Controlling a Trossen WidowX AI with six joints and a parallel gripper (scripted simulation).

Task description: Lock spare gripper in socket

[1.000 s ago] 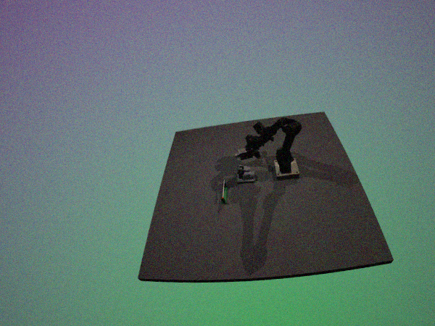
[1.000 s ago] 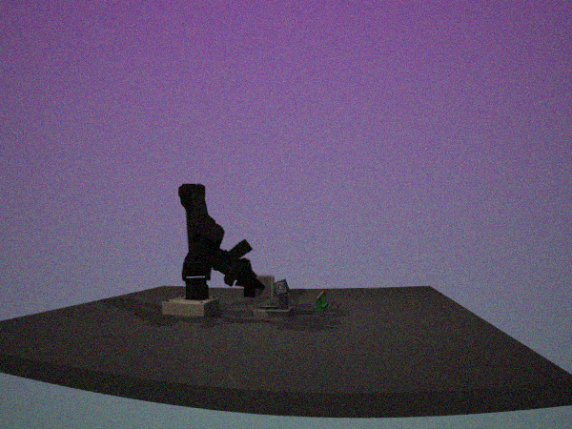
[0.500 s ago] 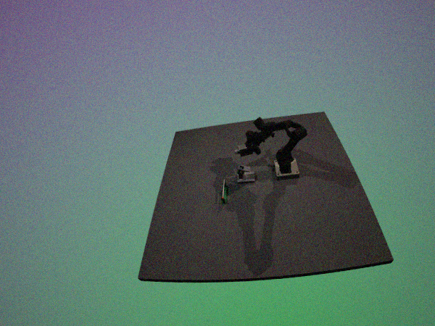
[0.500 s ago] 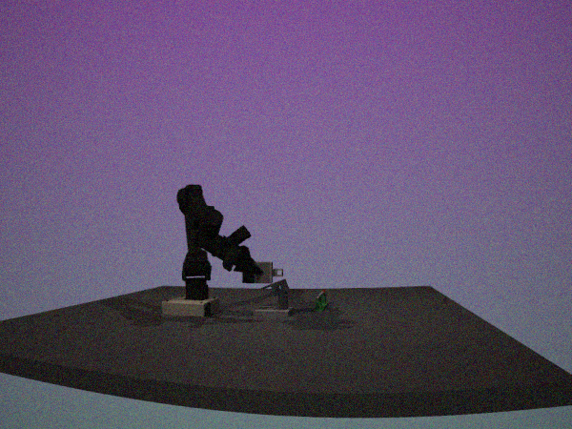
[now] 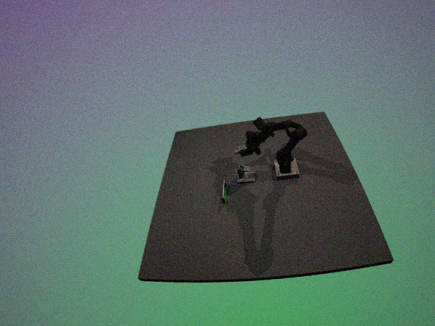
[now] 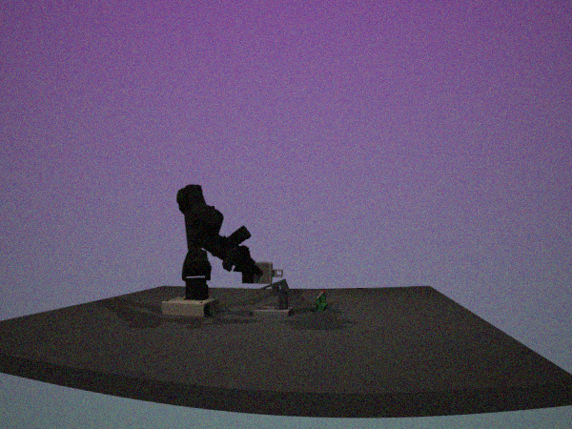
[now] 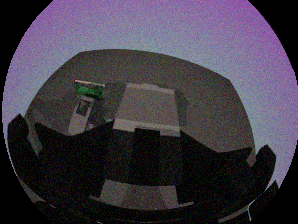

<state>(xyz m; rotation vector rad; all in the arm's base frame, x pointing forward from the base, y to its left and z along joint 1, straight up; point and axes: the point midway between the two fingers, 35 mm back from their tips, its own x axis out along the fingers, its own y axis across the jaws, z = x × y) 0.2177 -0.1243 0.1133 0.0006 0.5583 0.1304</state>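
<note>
Right now my gripper tip is 20 mm short of the mount, 120 mm to the right of it and 80 mm above it. Also, from my gripper tip: spare gripper right at my gripper tip; then green cradle 140 mm ahead, 230 mm to the left, 110 mm below.
</note>
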